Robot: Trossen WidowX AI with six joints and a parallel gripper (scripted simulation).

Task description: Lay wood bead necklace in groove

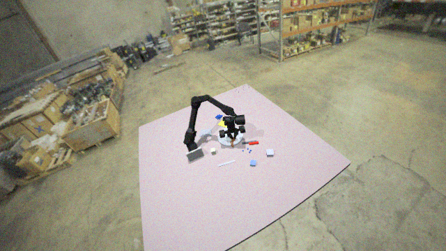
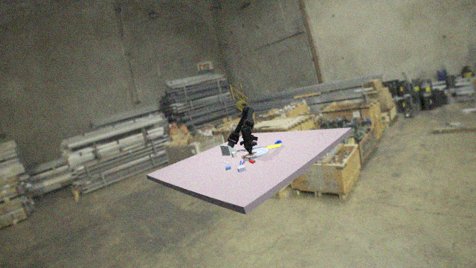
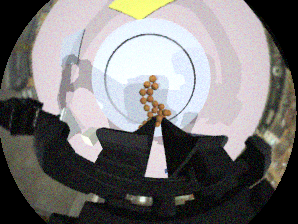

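Now: gripper tip 11 cm short of the red-handled tool, 8 cm to the left of it and 2 cm above it. Also, from my gripper tip: white stick 12 cm behind, 17 cm to the right, 2 cm below; then cream cube 18 cm behind, 4 cm to the right; then yellow sheet 2 cm ahead, 24 cm to the left, 2 cm below.
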